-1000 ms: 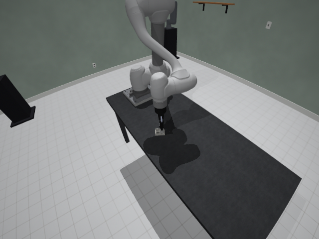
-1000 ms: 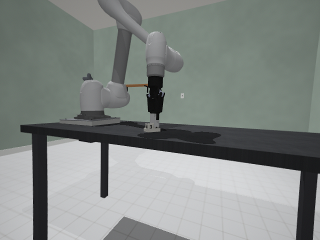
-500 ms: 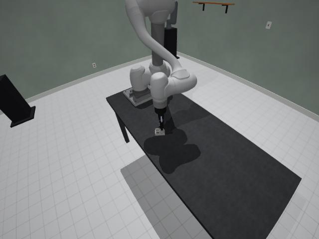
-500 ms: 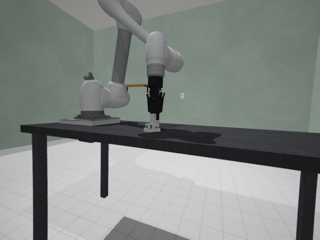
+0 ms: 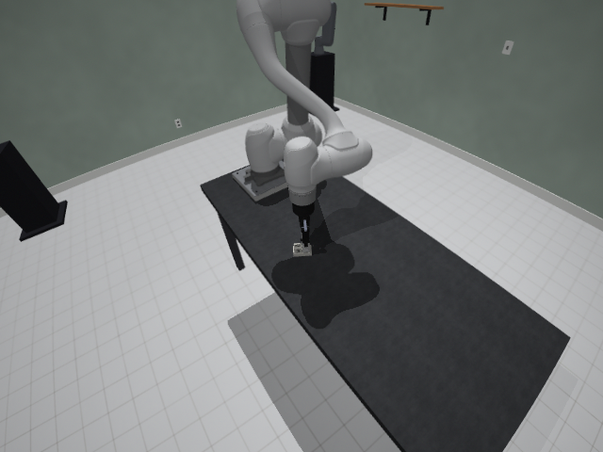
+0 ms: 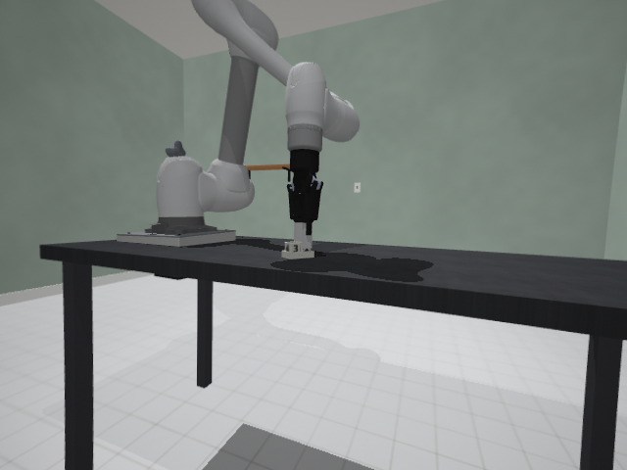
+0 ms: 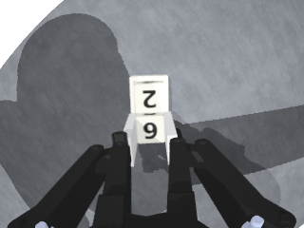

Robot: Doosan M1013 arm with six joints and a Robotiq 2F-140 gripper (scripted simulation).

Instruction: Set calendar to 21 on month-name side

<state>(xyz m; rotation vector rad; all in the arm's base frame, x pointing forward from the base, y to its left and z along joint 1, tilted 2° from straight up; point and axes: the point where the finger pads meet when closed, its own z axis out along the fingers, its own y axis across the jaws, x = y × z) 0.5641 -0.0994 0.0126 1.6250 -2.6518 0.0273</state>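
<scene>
Now: the cube 3 cm below my hand. From my hand the other things lie so: white tray 5 cm below, 1 cm to the right, 1 cm behind.
</scene>
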